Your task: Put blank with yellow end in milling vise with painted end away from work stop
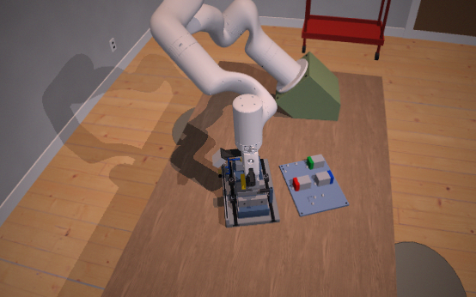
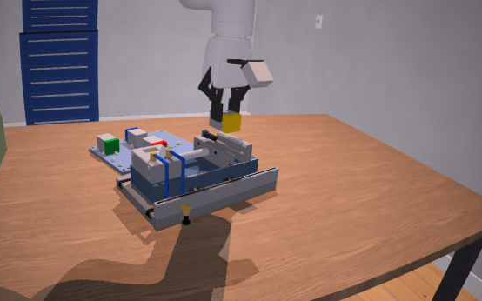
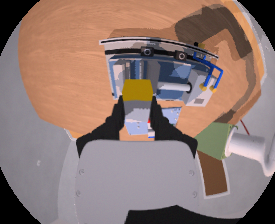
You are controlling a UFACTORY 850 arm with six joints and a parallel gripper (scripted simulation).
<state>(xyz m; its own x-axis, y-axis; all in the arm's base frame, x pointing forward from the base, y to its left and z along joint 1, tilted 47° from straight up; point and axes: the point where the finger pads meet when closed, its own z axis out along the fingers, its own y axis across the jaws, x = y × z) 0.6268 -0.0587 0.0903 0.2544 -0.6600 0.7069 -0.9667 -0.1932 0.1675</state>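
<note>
Right now my hand is 30 mm short of the fixed jaw, 10 mm to the right of it and 90 mm above it. Round my hand: red-ended blank 110 mm behind, 180 mm to the left, 140 mm below; yellow-ended blank 20 mm below; milling vise 60 mm behind, 10 mm to the right, 130 mm below.
</note>
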